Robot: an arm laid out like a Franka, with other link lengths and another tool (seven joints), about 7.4 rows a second.
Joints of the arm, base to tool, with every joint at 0 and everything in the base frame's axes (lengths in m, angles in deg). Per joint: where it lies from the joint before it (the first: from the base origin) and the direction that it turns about. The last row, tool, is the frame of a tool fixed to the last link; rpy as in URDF.
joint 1: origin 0 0 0.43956 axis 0 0 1
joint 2: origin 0 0 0 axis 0 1 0
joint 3: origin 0 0 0.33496 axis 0 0 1
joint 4: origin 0.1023 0 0 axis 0 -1 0
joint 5: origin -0.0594 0 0.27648 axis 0 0 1
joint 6: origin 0 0 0 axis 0 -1 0
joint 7: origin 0.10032 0 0 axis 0 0 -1
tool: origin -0.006 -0.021 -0.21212 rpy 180 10.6 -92.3
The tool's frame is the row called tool.
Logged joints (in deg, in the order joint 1, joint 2, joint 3, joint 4, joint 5, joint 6, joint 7), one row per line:
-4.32, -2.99, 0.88, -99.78, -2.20, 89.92, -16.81
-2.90, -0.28, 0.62, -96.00, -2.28, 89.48, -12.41
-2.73, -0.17, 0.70, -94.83, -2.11, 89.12, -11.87
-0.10, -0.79, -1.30, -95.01, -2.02, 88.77, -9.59
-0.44, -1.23, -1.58, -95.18, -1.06, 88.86, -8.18
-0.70, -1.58, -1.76, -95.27, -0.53, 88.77, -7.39
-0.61, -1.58, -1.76, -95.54, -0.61, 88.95, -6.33
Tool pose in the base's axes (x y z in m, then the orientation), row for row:
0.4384, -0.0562, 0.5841, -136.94, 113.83, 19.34
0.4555, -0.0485, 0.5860, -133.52, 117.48, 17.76
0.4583, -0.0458, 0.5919, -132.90, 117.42, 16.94
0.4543, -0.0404, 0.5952, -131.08, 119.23, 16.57
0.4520, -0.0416, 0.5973, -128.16, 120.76, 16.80
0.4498, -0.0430, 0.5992, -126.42, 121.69, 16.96
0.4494, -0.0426, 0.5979, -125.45, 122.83, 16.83
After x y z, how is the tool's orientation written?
As a rotation vector, in degrees.
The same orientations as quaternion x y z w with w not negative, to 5 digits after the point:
-0.76449, 0.63548, 0.10797, 0.00768
-0.74700, 0.65726, 0.09936, 0.01108
-0.74591, 0.65903, 0.09508, 0.01616
-0.73642, 0.66985, 0.09309, 0.01774
-0.72425, 0.68243, 0.09494, 0.02713
-0.71674, 0.68992, 0.09615, 0.03237
-0.71091, 0.69607, 0.09537, 0.03163

